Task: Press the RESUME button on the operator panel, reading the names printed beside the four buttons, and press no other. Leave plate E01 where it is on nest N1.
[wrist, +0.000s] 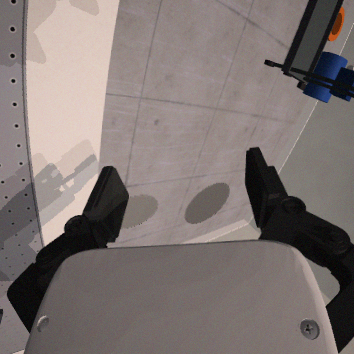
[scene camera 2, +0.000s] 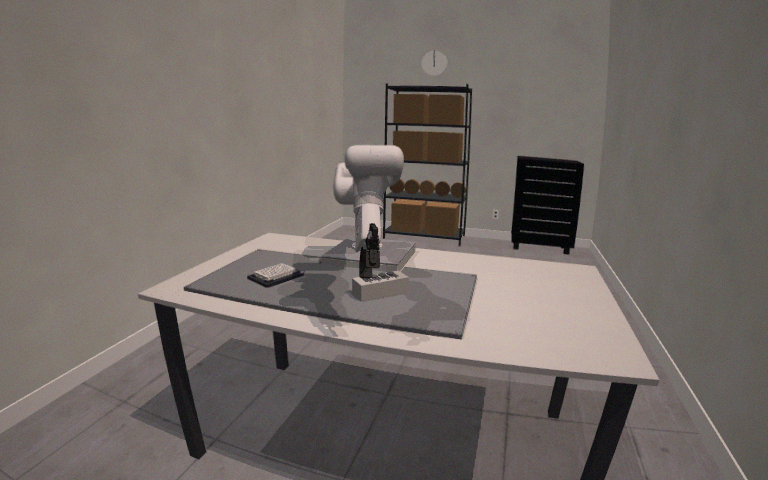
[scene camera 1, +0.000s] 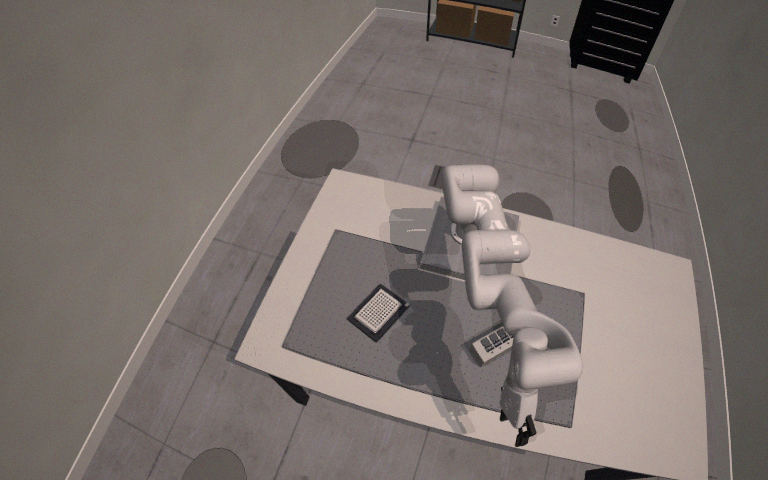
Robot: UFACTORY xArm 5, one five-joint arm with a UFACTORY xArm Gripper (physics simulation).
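Seen in the pictures: gripper, fingertip midpoint: [wrist: 180, 173] [scene camera 2: 369, 272] [scene camera 1: 512, 432]; arm's base at its link origin: [scene camera 1: 468, 231].
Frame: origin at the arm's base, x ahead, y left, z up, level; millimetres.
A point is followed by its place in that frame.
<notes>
The operator panel [scene camera 1: 481, 353] @[z 26, x 453, y 68 mm] [scene camera 2: 380, 288] @[z 5, x 441, y 130 mm] is a pale box with dark buttons, on the mat's right half. The arm covers part of it in scene camera 1. Its printed names are too small to read. Plate E01 [scene camera 1: 378, 310] @[z -4, x 347, y -259 mm] [scene camera 2: 275, 272] @[z -2, x 366, y -251 mm], a white well plate, lies on the dark nest N1 [scene camera 1: 363, 326] [scene camera 2: 287, 278] on the mat's left half. My gripper [scene camera 1: 525, 431] @[z 150, x 698, y 144 mm] [scene camera 2: 369, 253] [wrist: 180, 173] @[z 150, x 698, y 144 mm] is open and empty. It is raised and tilted outward, beyond the panel toward the table's front edge in scene camera 1. Panel and plate do not show in the wrist view.
The grey perforated mat [scene camera 1: 317, 294] @[z -27, x 316, y -470 mm] [scene camera 2: 226, 283] @[z -27, x 446, y -405 mm] [wrist: 11, 115] @[z -27, x 592, y 133 mm] lies on the pale table [scene camera 1: 634, 316] @[z -41, x 235, y 645 mm] [scene camera 2: 538, 316] @[z -40, x 474, y 617 mm] [wrist: 65, 100] @[z -40, x 654, y 141 mm]. A shelf rack [scene camera 2: 428, 88] with boxes and a black drawer cabinet [scene camera 1: 623, 33] [scene camera 2: 547, 198] stand at the back wall.
</notes>
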